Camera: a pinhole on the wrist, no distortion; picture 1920 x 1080 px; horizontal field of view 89.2 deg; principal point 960.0 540.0 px. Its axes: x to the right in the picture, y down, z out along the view. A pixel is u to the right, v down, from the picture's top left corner.
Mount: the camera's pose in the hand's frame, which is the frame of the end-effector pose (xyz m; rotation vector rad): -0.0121 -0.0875 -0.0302 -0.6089 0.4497 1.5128
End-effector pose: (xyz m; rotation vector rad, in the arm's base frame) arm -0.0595 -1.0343 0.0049 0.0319 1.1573 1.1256
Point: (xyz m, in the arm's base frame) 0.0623 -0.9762 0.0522
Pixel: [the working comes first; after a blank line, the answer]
In the camera's frame: -0.0602 -0.0328 0.1672

609.8 349.2
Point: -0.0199 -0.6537 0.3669
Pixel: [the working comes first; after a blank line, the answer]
In the camera's frame: 0.0861 -0.0833 0.5983

1100.1 404.5
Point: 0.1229 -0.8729 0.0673
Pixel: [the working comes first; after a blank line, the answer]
In the camera's frame: -0.1092 -0.1028 0.2524

538.7 143.5
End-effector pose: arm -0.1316 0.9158 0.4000 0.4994 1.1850 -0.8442
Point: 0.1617 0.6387 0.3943
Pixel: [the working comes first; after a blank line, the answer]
In the camera's frame: -0.1322 -0.1844 0.3965

635.4 87.2
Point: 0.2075 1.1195 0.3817
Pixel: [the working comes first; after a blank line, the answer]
In the camera's frame: 0.3271 -0.0394 0.3587

1847.7 433.2
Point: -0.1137 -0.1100 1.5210
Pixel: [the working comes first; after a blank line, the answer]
In the camera's frame: -1.2206 0.6440 0.5835

outside the picture
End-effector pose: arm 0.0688 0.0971 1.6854 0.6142 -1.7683 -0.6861
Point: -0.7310 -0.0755 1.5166
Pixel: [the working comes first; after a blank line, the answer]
In the camera's frame: -0.5761 -0.3113 0.5464

outside the picture
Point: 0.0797 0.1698 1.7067
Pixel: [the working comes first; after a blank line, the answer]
In the camera's frame: 0.1026 0.0189 0.1177

1809.0 696.7
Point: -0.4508 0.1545 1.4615
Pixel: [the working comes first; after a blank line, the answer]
In the camera's frame: -0.3658 -0.0222 0.4651

194.5 493.5
